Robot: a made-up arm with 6 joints. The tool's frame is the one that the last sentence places.
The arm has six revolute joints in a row. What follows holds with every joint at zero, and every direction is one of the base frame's. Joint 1 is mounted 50.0 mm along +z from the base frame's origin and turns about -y. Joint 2 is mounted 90.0 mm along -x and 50.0 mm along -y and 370.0 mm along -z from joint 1 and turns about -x. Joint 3 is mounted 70.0 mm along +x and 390.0 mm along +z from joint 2 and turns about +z. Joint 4 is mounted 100.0 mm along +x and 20.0 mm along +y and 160.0 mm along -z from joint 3 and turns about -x. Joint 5 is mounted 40.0 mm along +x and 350.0 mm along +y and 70.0 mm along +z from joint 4 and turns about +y. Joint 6 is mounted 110.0 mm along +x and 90.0 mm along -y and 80.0 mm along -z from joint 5 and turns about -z. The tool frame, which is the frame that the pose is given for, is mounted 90.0 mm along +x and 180.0 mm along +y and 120.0 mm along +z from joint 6; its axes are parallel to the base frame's.
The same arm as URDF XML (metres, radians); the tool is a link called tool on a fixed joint. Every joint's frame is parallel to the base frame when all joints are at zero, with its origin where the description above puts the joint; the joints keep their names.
<robot name="arm">
<link name="base"/>
<link name="link1"/>
<link name="link2"/>
<link name="link3"/>
<link name="link4"/>
<link name="link5"/>
<link name="link6"/>
<link name="tool"/>
<joint name="joint 1" type="continuous"><parent link="base"/><child link="link1"/><origin xyz="0.0000 0.0000 0.0500"/><axis xyz="0 -1 0"/></joint>
<joint name="joint 2" type="continuous"><parent link="link1"/><child link="link2"/><origin xyz="-0.0900 -0.0500 -0.3700"/><axis xyz="-1 0 0"/></joint>
<joint name="joint 3" type="continuous"><parent link="link2"/><child link="link3"/><origin xyz="0.0700 0.0000 0.3900"/><axis xyz="0 0 1"/></joint>
<joint name="joint 4" type="continuous"><parent link="link3"/><child link="link4"/><origin xyz="0.1000 0.0200 -0.1600"/><axis xyz="-1 0 0"/></joint>
<joint name="joint 5" type="continuous"><parent link="link4"/><child link="link5"/><origin xyz="0.0400 0.3500 0.0700"/><axis xyz="0 1 0"/></joint>
<joint name="joint 6" type="continuous"><parent link="link5"/><child link="link6"/><origin xyz="0.1100 -0.0900 -0.0800"/><axis xyz="0 0 -1"/></joint>
<joint name="tool_joint" type="fixed"><parent link="link6"/><child link="tool"/><origin xyz="0.0900 0.1800 0.1200"/></joint>
</robot>

